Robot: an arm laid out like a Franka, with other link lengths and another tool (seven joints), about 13 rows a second.
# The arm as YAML. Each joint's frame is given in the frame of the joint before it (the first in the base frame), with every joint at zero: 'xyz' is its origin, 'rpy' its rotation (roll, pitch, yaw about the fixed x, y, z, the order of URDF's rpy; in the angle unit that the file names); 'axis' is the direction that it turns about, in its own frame. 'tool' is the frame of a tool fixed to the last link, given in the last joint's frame.
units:
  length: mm
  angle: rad
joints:
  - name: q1
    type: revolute
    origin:
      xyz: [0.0, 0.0, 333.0]
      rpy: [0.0, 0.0, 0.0]
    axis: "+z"
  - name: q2
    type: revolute
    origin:
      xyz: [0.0, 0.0, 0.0]
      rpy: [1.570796, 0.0, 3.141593]
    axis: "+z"
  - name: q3
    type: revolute
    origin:
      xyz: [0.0, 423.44, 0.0]
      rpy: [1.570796, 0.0, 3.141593]
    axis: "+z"
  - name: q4
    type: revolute
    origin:
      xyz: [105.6, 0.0, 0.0]
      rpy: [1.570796, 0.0, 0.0]
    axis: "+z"
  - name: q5
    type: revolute
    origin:
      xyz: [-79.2, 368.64, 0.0]
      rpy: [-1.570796, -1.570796, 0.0]
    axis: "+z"
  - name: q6
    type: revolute
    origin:
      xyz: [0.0, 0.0, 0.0]
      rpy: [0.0, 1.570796, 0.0]
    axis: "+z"
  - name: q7
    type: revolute
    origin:
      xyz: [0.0, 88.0, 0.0]
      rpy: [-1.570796, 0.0, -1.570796]
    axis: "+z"
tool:
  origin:
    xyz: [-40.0, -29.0, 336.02]
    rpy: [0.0, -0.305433, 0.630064]
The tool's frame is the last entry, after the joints.
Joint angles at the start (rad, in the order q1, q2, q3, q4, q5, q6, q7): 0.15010, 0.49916, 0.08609, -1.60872, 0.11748, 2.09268, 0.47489
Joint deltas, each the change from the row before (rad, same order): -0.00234, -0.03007, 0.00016, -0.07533, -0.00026, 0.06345, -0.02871; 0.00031, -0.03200, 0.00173, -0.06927, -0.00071, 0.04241, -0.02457; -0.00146, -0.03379, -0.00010, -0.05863, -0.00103, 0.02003, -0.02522; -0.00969, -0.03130, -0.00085, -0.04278, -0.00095, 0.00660, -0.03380; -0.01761, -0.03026, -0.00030, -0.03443, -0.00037, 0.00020, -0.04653; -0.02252, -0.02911, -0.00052, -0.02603, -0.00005, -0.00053, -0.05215; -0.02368, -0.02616, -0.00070, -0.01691, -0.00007, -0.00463, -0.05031; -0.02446, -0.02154, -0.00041, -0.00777, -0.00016, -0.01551, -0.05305
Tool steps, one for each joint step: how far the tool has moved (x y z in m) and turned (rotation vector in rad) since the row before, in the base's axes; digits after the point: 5 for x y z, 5 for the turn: -0.00766, -0.00416, -0.00537, -0.00138, -0.02231, 0.02057; -0.01324, -0.00190, -0.00341, -0.00345, -0.00898, 0.02357; -0.01539, -0.00458, 0.00003, -0.00549, 0.00061, 0.02358; -0.01136, -0.00964, 0.00365, -0.00433, -0.00012, 0.02423; -0.00858, -0.01341, 0.00570, -0.00252, -0.00213, 0.02954; -0.00461, -0.01564, 0.00833, -0.00088, -0.00893, 0.02959; -0.00242, -0.01577, 0.00974, -0.00050, -0.01061, 0.02663; -0.00262, -0.01538, 0.00935, -0.00057, -0.00450, 0.02990
